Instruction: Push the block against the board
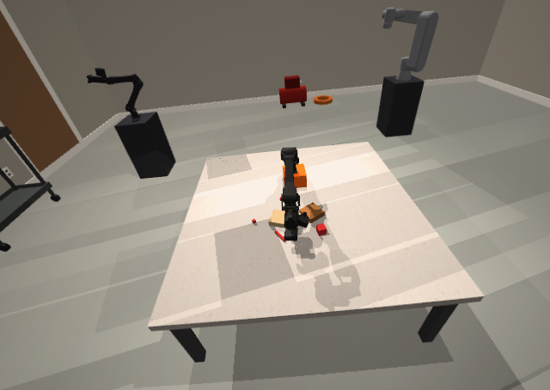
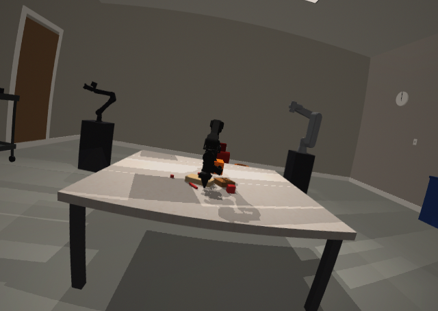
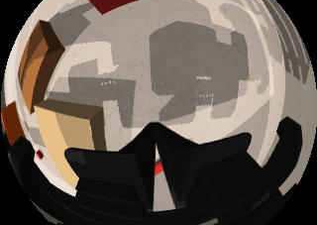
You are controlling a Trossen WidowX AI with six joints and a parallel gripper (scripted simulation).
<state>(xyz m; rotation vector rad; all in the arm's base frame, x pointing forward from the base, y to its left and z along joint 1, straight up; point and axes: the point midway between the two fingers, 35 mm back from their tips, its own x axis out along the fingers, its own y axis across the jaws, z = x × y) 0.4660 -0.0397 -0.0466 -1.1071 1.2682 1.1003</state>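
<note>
My gripper tip is now 1 cm past the thin red stick and 6 cm to the left of it. Also, from my gripper tip: brown square block: 15 cm behind, 12 cm to the left, 1 cm above; tan board: 12 cm behind, 3 cm to the right, 1 cm above.
</note>
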